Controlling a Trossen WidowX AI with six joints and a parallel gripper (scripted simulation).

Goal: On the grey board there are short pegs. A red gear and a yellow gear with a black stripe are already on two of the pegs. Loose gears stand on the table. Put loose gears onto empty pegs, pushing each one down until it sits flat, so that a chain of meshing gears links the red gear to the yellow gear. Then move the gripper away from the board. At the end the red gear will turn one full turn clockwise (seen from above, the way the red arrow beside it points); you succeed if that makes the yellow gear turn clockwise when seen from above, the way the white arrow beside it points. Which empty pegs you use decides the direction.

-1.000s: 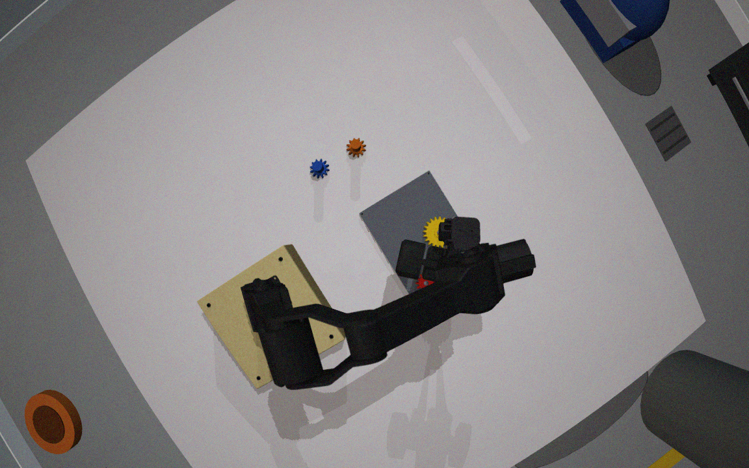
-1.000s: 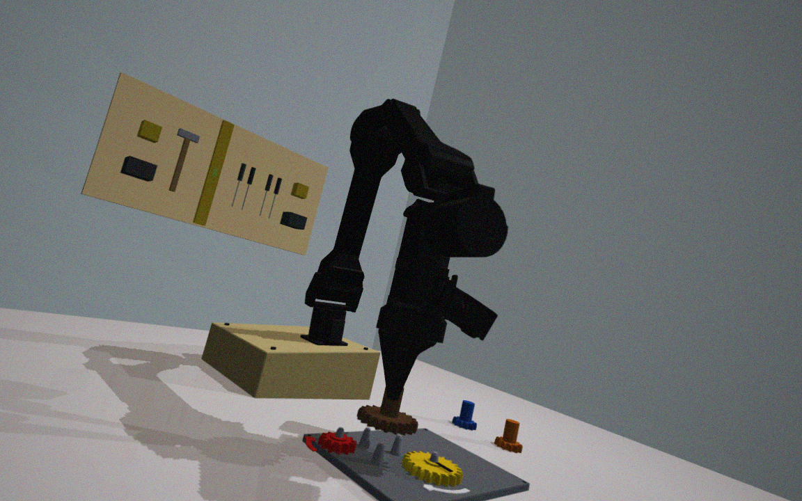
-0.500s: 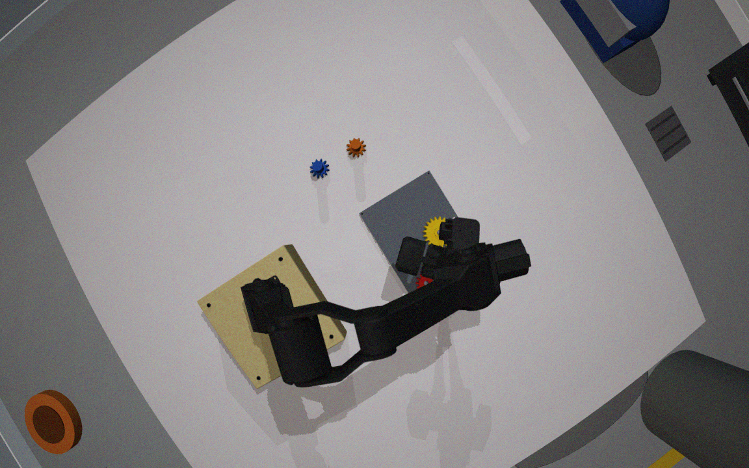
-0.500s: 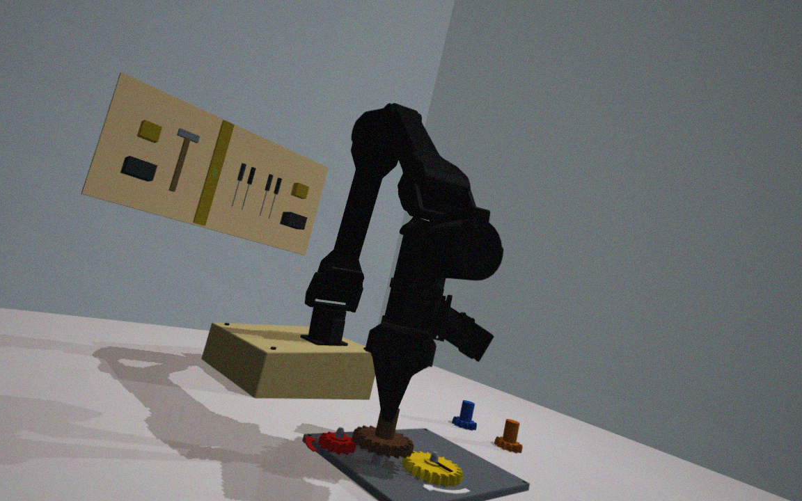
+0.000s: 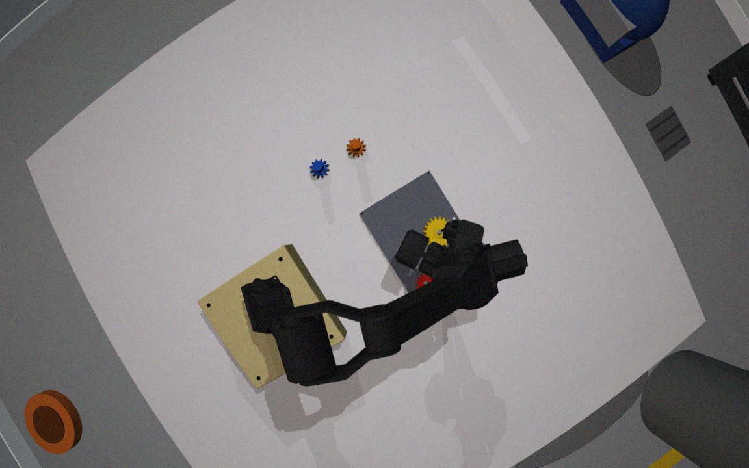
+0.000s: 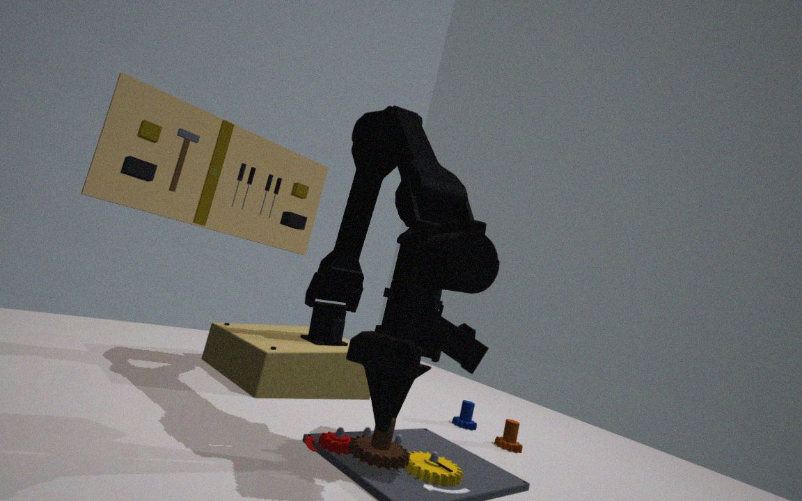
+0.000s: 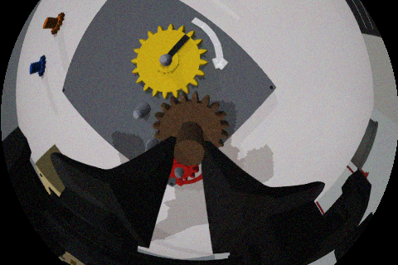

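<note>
My gripper tip is now 10 mm above the brown gear. Also, from my gripper tip: yellow gear 30 mm ahead, 50 mm to the left, 30 mm below; then red gear 40 mm behind, 20 mm to the right, 30 mm below; then orange gear 30 mm behind, 290 mm to the left, 30 mm below.
</note>
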